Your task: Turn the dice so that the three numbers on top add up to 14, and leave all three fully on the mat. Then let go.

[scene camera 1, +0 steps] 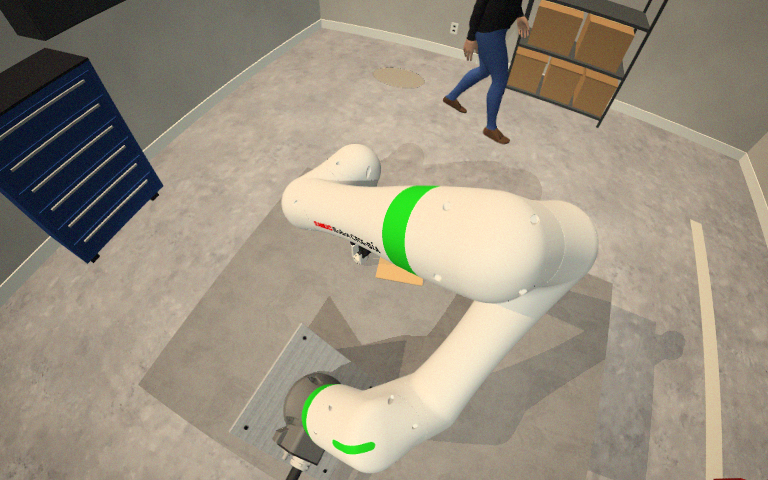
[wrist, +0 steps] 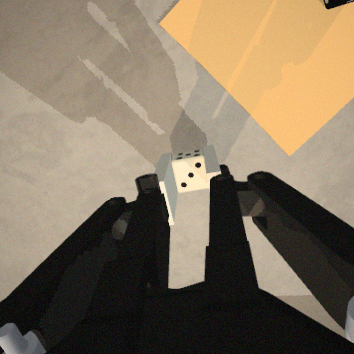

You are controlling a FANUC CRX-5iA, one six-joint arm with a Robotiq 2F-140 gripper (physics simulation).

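Pixels of known places: gripper, fingertip midpoint: (scene camera 1: 359,258) (wrist: 190,165); arm's base, origin of the base link: (scene camera 1: 315,406).
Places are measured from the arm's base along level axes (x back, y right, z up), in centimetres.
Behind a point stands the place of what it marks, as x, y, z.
Note:
The white die (wrist: 190,175) @(-44.2, -11.7, -9.8) is between the fingertips of my gripper (wrist: 190,165) @(-44.5, -11.6, -11.4) (scene camera 1: 360,255) @(-44.5, -11.6, -11.4), which is shut on it beside the orange mat (wrist: 305,110) @(-43.5, -1.9, -12.0) (scene camera 1: 399,273) @(-45.1, 1.3, -11.9), off its edge. The die's face toward the wrist camera shows three pips; a narrow strip of another face with several pips shows at its far side. I cannot tell whether it touches the floor. A small part of the black die (wrist: 339,3) @(-49.0, 3.1, -10.7) shows at the top right of the wrist view, on the mat side; its pips are not readable. The yellow die does not show. In the scene view the arm hides much of the mat.
The arm's base stands on a grey metal plate (scene camera 1: 271,384) @(0.7, -8.6, 7.7). A person (scene camera 1: 491,62) walks behind the arm, near a shelf rack (scene camera 1: 640,53) with cardboard boxes. A blue drawer cabinet (scene camera 1: 79,164) stands at the left.

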